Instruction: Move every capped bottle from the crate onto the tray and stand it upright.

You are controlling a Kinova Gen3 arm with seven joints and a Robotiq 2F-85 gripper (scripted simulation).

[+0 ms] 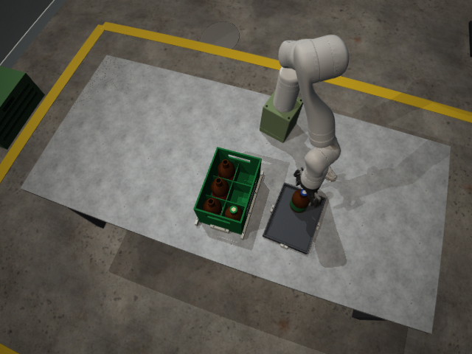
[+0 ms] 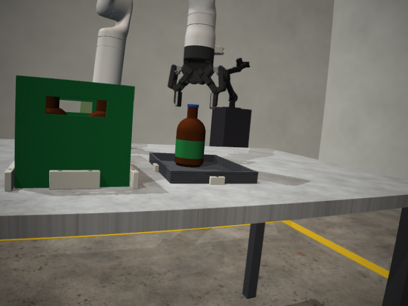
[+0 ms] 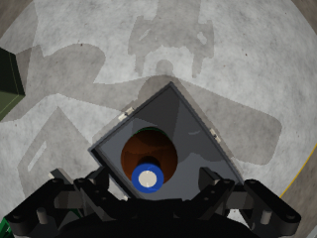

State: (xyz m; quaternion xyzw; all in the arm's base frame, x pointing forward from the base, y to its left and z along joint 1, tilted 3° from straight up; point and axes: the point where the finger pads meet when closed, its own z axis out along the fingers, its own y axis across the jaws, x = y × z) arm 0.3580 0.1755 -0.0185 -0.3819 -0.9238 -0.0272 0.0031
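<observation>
Now: hand 29 cm to the left of the crate, 7 cm above it and 5 cm short of it. Also, from my hand: tray: 15 cm below, 5 cm ahead.
</observation>
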